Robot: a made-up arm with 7 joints. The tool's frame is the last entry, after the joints. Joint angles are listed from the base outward.
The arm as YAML. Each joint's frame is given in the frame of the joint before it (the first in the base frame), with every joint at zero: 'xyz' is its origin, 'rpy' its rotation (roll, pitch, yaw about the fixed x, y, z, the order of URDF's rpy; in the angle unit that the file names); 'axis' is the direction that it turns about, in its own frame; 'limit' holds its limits. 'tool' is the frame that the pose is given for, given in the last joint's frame.
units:
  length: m
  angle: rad
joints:
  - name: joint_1
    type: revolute
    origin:
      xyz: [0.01, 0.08, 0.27]
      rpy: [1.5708, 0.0, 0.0]
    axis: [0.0, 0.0, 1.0]
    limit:
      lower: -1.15
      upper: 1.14
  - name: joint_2
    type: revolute
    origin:
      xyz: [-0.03, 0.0, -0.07]
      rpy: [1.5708, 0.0, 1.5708]
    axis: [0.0, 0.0, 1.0]
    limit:
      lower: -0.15
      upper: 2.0
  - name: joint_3
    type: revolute
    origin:
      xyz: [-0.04, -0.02, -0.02]
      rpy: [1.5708, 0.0, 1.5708]
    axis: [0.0, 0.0, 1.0]
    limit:
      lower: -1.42
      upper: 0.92
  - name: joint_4
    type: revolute
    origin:
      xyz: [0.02, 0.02, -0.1]
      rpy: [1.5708, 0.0, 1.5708]
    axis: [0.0, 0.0, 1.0]
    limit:
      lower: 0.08
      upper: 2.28
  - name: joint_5
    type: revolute
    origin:
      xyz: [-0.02, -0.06, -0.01]
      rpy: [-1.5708, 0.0, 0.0]
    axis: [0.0, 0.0, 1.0]
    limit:
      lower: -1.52
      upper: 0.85
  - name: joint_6
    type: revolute
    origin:
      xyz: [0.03, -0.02, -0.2]
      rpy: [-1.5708, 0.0, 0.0]
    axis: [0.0, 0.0, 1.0]
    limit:
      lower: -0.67
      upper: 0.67
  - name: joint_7
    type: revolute
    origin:
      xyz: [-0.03, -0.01, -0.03]
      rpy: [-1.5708, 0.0, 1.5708]
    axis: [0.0, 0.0, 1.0]
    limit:
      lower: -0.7
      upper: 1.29
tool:
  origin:
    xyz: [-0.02, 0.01, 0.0]
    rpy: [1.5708, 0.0, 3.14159]
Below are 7 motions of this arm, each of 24 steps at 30 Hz.
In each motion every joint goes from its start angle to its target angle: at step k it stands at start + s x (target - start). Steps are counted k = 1, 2, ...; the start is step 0. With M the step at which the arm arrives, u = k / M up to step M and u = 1 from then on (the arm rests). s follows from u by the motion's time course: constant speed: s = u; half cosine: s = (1 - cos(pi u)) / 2; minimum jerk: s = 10 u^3 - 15 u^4 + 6 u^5.
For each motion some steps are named. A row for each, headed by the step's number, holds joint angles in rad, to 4 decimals.
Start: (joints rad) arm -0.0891 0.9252 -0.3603 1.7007 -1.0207 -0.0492 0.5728
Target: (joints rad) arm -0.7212 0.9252 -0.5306 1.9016 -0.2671 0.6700 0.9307
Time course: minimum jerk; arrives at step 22
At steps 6, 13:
6: -0.1706 0.9252 -0.3823 1.7266 -0.9235 0.0435 0.6189
13: -0.5105 0.9252 -0.4738 1.8346 -0.5182 0.4303 0.8114

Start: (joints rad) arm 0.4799 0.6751 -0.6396 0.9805 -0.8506 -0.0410 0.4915
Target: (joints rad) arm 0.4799 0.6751 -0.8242 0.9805 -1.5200 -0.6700 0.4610
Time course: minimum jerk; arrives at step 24
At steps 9, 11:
9: 0.4799 0.6751 -0.6904 0.9805 -1.0348 -0.2141 0.4831
11: 0.4799 0.6751 -0.7175 0.9805 -1.1332 -0.3066 0.4786

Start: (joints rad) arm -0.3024 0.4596 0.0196 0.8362 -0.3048 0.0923 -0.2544
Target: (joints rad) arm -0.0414 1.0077 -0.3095 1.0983 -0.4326 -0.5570 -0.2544
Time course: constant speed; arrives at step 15
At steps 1, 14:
1: -0.2850 0.4961 -0.0023 0.8537 -0.3133 0.0490 -0.2544
14: -0.0588 0.9712 -0.2876 1.0808 -0.4241 -0.5137 -0.2544

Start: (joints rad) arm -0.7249 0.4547 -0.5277 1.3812 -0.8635 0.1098 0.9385
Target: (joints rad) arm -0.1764 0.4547 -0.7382 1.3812 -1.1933 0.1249 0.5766
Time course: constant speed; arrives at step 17
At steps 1, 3, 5, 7, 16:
1: -0.6926 0.4547 -0.5401 1.3812 -0.8829 0.1107 0.9172
3: -0.6281 0.4547 -0.5648 1.3812 -0.9217 0.1125 0.8746
5: -0.5636 0.4547 -0.5896 1.3812 -0.9605 0.1142 0.8321
7: -0.4990 0.4547 -0.6144 1.3812 -0.9993 0.1160 0.7895
16: -0.2087 0.4547 -0.7258 1.3812 -1.1739 0.1240 0.5979

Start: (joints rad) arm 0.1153 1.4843 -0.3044 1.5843 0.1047 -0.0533 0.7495
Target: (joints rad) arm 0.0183 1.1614 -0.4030 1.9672 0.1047 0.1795 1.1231
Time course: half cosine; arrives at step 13
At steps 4, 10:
4: 0.0944 1.4146 -0.3257 1.6670 0.1047 -0.0030 0.8302
10: 0.0305 1.2020 -0.3906 1.9191 0.1047 0.1502 1.0761

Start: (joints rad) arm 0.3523 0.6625 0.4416 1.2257 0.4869 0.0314 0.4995
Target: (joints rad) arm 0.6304 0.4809 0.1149 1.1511 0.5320 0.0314 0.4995
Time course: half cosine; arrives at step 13
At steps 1, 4, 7, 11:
1: 0.3563 0.6599 0.4369 1.2246 0.4876 0.0314 0.4995
4: 0.4124 0.6233 0.3710 1.2096 0.4966 0.0314 0.4995
7: 0.5081 0.5608 0.2586 1.1839 0.5122 0.0314 0.4995
11: 0.6145 0.4913 0.1336 1.1554 0.5294 0.0314 0.4995

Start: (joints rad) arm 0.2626 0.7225 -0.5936 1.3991 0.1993 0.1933 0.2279
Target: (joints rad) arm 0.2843 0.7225 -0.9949 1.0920 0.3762 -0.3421 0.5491
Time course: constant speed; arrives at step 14
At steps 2, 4, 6, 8, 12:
2: 0.2657 0.7225 -0.6509 1.3552 0.2246 0.1168 0.2738
4: 0.2688 0.7225 -0.7083 1.3114 0.2498 0.0403 0.3197
6: 0.2719 0.7225 -0.7656 1.2675 0.2751 -0.0362 0.3656
8: 0.2750 0.7225 -0.8229 1.2236 0.3004 -0.1126 0.4114
12: 0.2812 0.7225 -0.9376 1.1359 0.3509 -0.2656 0.5032

